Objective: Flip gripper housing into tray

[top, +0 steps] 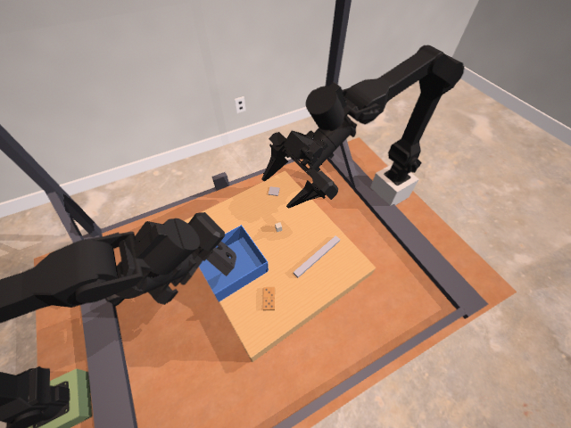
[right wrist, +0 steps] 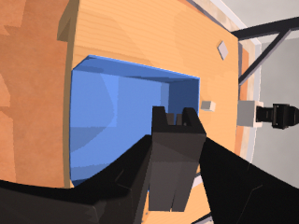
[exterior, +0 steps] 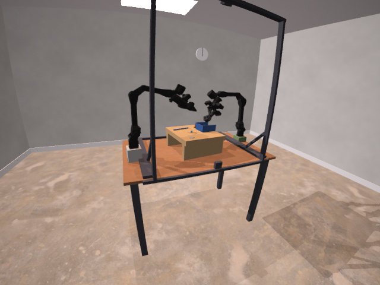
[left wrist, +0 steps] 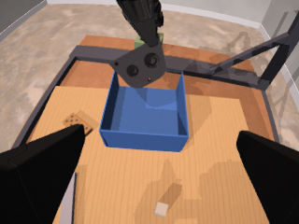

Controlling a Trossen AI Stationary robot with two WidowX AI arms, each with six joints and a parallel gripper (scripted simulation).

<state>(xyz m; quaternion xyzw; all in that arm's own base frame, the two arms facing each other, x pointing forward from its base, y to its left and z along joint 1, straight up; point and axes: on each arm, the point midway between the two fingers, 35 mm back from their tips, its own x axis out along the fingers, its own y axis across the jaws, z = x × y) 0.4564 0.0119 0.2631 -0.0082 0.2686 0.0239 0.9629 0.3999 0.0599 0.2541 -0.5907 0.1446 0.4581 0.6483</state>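
My right hand is 5 cm above the gripper housing and 3 cm to the right of it. Also, from my right hand: wooden platform (21 cm below, 17 cm to the left); then blue tray (13 cm below, 9 cm to the left); then small cube (22 cm to the left, 14 cm below, 3 cm behind).
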